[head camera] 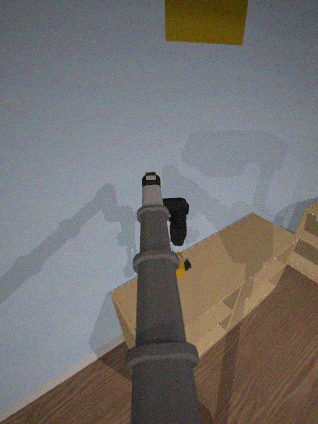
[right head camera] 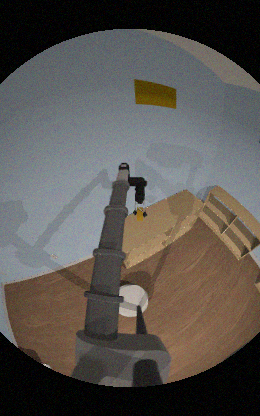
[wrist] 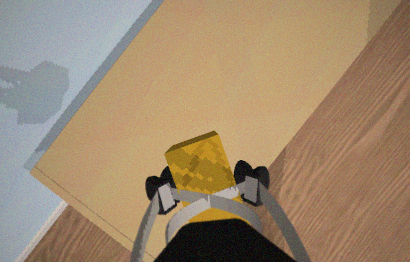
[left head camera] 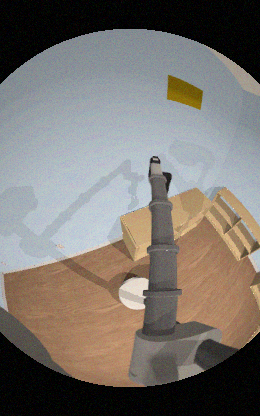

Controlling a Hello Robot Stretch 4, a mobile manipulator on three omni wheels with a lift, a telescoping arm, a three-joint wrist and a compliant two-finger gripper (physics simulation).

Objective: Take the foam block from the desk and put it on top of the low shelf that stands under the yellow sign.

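Places are measured from the robot's base along level axes (x ahead, y left, z up), in millimetres.
Pixels of known places: gripper, fingertip midpoint: [wrist: 207, 177]; robot's base, link origin: [right head camera: 130, 299] [left head camera: 135, 291].
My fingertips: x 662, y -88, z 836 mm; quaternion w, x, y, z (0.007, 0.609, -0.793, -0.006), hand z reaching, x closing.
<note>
For each thing: its middle in the pictures, then the offset to it from my fingertips. "*": a spot on its surface instead. Level surfaces: height alone.
- yellow foam block, body centre: [wrist: 209, 187] [head camera: 177, 265] [right head camera: 139, 213] 3 mm back, 0 mm left, 23 mm up
- low shelf, surface height: 253 mm down
- yellow sign, body centre: [head camera: 210, 8] [right head camera: 157, 94] [left head camera: 187, 93] 410 mm ahead, 166 mm right, 887 mm up
- second open shelf unit, surface spot: [right head camera: 221, 232] * 204 mm ahead, 1496 mm right, 784 mm down
The yellow foam block [wrist: 201, 167] [right head camera: 140, 214] [head camera: 180, 271] is between the two fingertips of my gripper [wrist: 207, 177] [right head camera: 140, 213], which is shut on it. In the wrist view the block shows over the top of the low shelf [wrist: 225, 75] [head camera: 220, 260] [left head camera: 190, 202] [right head camera: 165, 215], near its left end. How high it is above that top I cannot tell exactly. In the head camera view the arm hides part of the block and gripper. The yellow sign [head camera: 206, 21] [left head camera: 185, 92] [right head camera: 155, 93] is on the wall above the shelf. The desk cannot be made out.
A second open shelf unit [left head camera: 223, 231] [right head camera: 221, 232] stands at the right end of the low shelf. A white round object [left head camera: 134, 294] [right head camera: 133, 301] is on the wooden floor beside the arm [head camera: 159, 310] [left head camera: 163, 270] [right head camera: 108, 270]. The blue wall runs behind the low shelf.
</note>
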